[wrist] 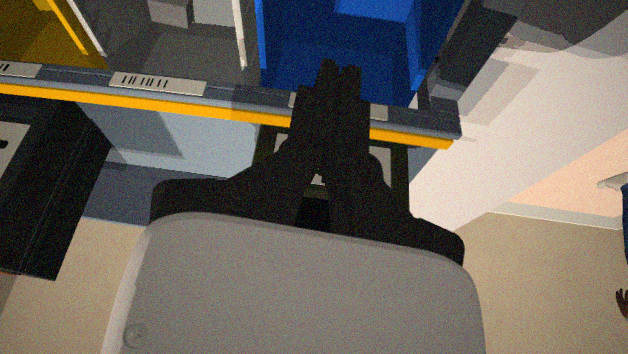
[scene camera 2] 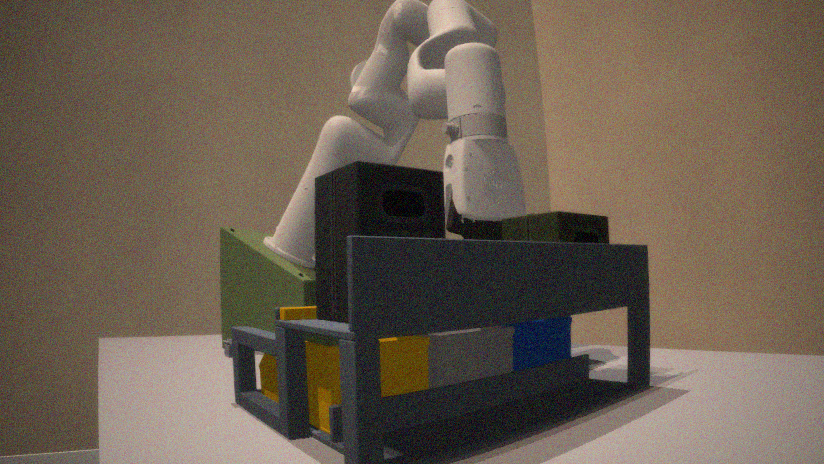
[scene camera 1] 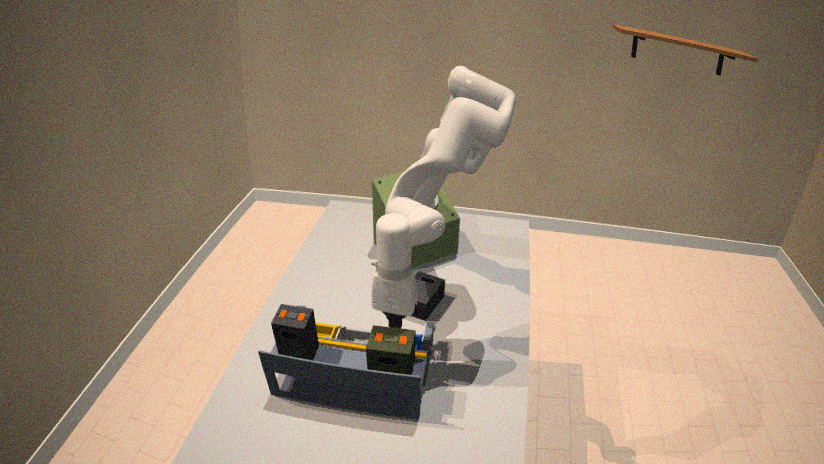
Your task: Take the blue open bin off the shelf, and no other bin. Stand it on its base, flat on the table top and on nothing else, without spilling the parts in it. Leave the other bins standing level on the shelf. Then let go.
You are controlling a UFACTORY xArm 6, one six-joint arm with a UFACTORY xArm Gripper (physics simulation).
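Frame: origin at the arm's base, x right, y down, z ahead, level; centimetres.
Seen in the pictures: gripper, fingertip midpoint: (wrist: 332, 85); arm's base, link origin: (scene camera 2: 289, 254) (scene camera 1: 419, 197).
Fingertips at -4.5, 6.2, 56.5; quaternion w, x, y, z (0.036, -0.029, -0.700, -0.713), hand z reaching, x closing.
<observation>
Offsets run from my fingertips to a thing's top centre, as dx, dy, dz. Level surfaces: height alone.
The blue open bin {-0.7, +4.9, +0.0} (scene camera 1: 419, 342) (scene camera 2: 542, 344) (wrist: 295, 65) stands in the shelf (scene camera 1: 345, 386) (scene camera 2: 490, 276) (wrist: 235, 95), at the end of the row beside the grey bin {+10.4, +4.9, +1.1} (scene camera 1: 354, 334) (scene camera 2: 469, 354) (wrist: 175, 45). The yellow bin {+21.6, +4.9, +1.5} (scene camera 1: 328, 330) (scene camera 2: 403, 364) (wrist: 45, 45) is beyond the grey one. My gripper (scene camera 1: 394, 322) (wrist: 332, 85) is shut and empty. In the wrist view its fingertips overlap the blue bin's interior, past the barcode rail; whether they touch the bin is unclear. In scene camera 2 the fingertips are hidden. The parts in the blue bin are not clearly visible.
A tall black toolbox {+21.8, -9.4, +11.0} (scene camera 1: 296, 337) (scene camera 2: 374, 201) (wrist: 45, 190) and a low olive toolbox {-1.3, -6.9, +10.4} (scene camera 1: 390, 351) (scene camera 2: 556, 227) (wrist: 400, 170) stand on the shelf's top behind the bins. A black box {-2.1, +6.4, -26.4} (scene camera 1: 432, 291) stands on the table {dy +13.0} (scene camera 1: 490, 415) between shelf and green pedestal (scene camera 1: 438, 250).
</observation>
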